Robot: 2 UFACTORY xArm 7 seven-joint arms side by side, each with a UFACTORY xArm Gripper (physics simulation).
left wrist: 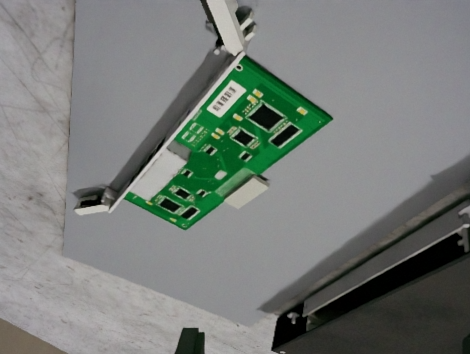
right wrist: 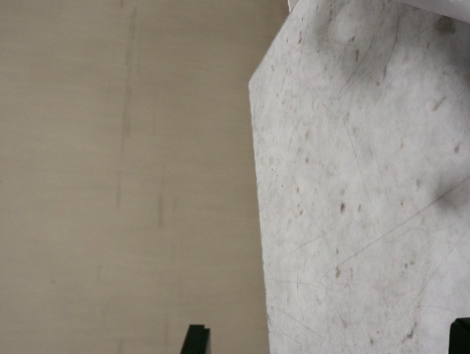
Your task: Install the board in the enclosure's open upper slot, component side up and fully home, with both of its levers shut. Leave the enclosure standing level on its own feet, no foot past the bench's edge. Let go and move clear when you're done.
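Places are measured from the left arm's base along level axes (x left, y down, z back), in centimetres.
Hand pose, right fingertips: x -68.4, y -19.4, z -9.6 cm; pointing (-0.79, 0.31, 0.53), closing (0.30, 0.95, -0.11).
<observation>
After its pixels a point has its place.
The green board (left wrist: 230, 145) @[z -30.8, x -36.6, y -0.6 cm] lies component side up on the grey mat in the left wrist view, outside the enclosure. Its white faceplate runs along its upper-left edge. One lever (left wrist: 225, 27) @[z -22.2, x -29.2, y -2.0 cm] at the top and another lever (left wrist: 92, 207) @[z -30.4, x -55.5, y -2.0 cm] at the left are swung outward. The dark enclosure (left wrist: 400, 305) @[z -51.0, x -31.6, y -4.9 cm] is at lower right, its slot side toward the board; a pale strip and a dark opening show there. Its feet are hidden. My left gripper (left wrist: 328, 344) @[z -28.5, x -24.0, y -18.7 cm] is open and empty above the enclosure. My right gripper (right wrist: 328, 337) @[z -9.6, x -68.4, y -19.4 cm] is open and empty, over the bench edge.
The grey mat (left wrist: 350, 75) @[z -29.7, x -25.5, y -0.2 cm] lies on the pale bench (left wrist: 32, 125) @[z -20.7, x -53.2, y 0.0 cm] (right wrist: 360, 210) @[z 7.9, x -89.3, y 0.0 cm]. The bench's edge and the tan floor (left wrist: 17, 340) (right wrist: 125, 150) show in both views. A pale rounded surface (right wrist: 450, 7) @[z 3.1, x -61.8, y -13.7 cm] crosses the right wrist view's top right corner.
</observation>
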